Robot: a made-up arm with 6 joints.
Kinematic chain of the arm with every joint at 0, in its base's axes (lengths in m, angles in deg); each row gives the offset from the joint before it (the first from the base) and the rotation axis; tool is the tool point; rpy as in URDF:
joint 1: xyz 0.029 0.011 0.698 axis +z
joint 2: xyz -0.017 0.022 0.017 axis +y
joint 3: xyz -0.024 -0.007 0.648 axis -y
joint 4: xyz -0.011 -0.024 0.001 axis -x
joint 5: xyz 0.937 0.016 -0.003 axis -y
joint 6: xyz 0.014 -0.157 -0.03 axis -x
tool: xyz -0.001 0.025 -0.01 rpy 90 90 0
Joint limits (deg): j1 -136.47..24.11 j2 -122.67..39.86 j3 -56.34..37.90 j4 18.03..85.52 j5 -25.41..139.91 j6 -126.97..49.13
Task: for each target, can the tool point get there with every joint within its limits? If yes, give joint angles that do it. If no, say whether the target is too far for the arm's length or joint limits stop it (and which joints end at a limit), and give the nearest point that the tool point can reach.
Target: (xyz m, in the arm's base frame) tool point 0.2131 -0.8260 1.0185
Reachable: yes | joints -69.34 1.04 -25.20 35.48 14.08 -105.25
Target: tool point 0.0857 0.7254 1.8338
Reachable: yes | joints -99.38 -72.41 15.07 68.08 26.06 -71.83
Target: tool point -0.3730 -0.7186 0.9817
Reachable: yes | joints -112.50 -1.04 -29.89 64.83 23.70 6.23
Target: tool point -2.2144 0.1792 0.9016
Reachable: no: too far | nearest point -1.4916 0.1250 0.8410 | short by 0.727 m
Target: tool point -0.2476 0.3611 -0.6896
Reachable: no: joint limits stop it (at a limit: joint 1, joint 2, joint 3, joint 4, joint 6) | nearest point -0.2829 -0.0907 0.2510 | short by 1.044 m
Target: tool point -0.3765 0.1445 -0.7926
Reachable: no: joint limits stop it (at a limit: joint 1, joint 2, joint 3, joint 4, joint 6) | nearest point -0.2893 -0.1027 0.2469 | short by 1.072 m
